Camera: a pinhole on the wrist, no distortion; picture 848 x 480 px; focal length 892.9 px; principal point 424.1 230.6 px. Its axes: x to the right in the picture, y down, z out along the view. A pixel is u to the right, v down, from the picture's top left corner.
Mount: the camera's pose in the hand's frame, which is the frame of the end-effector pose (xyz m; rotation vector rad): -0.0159 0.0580 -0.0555 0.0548 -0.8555 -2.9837
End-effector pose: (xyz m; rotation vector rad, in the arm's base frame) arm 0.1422 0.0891 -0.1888 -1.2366 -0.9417 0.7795
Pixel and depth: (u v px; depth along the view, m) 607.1 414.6 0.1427
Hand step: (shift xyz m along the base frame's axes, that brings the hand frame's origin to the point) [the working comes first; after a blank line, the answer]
In the camera's frame: 0.0292 0.0294 0.1427

-0.0934 0.0072 -0.1083
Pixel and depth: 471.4 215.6 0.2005
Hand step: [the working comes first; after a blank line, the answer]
In the camera's frame: 0.0106 -0.0034 0.2005

-0.1156 0.0445 -0.1620
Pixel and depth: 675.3 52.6 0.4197
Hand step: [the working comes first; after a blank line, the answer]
In the camera's frame: 0.1181 -0.0837 0.4197

-0.2920 0.0284 -0.3481
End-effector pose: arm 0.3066 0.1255 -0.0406 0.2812 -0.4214 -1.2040
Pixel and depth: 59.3 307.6 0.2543
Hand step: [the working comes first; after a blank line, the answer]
In the camera's frame: -0.1039 0.0219 0.2543

0.0929 -0.0101 0.2438
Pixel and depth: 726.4 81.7 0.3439
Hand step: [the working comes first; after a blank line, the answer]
In the camera's frame: 0.1164 -0.0573 0.3439

0.1005 0.2383 0.2768
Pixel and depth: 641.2 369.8 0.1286
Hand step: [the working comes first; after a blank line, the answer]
In the camera's frame: 0.0313 0.0200 0.1286

0.0457 0.0864 0.0937
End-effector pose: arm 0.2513 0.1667 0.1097 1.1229 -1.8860 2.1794
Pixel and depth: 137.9 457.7 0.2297
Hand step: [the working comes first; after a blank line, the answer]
In the camera's frame: -0.0736 0.0584 0.2297

-0.0168 -0.2047 -0.0868
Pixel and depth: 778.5 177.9 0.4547
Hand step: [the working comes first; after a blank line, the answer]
In the camera's frame: 0.1805 -0.0268 0.4547

0.1604 -0.2643 -0.3826
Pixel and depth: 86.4 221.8 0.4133
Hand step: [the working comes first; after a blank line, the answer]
In the camera's frame: -0.1563 -0.0041 0.4133

-0.0837 -0.3829 -0.1776
